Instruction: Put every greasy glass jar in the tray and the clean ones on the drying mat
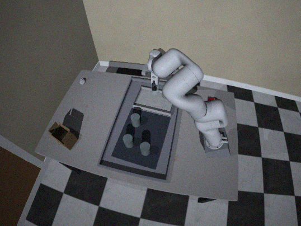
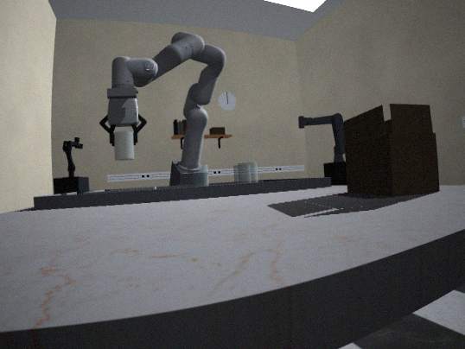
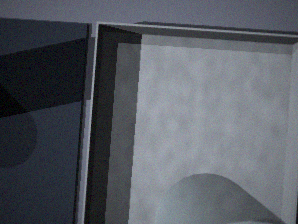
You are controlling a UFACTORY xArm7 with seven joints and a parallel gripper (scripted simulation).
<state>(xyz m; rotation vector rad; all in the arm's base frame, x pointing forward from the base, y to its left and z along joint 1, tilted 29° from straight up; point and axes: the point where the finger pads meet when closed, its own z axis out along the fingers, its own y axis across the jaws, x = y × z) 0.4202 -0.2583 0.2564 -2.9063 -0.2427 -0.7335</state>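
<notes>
Right now the light grey tray is 18 cm below my hand. Also, from my hand: dark drying mat 4 cm behind, 32 cm to the left, 19 cm below; then red object 44 cm behind, 21 cm to the right, 18 cm below; then round object 73 cm ahead, 5 cm to the left, 18 cm below.
</notes>
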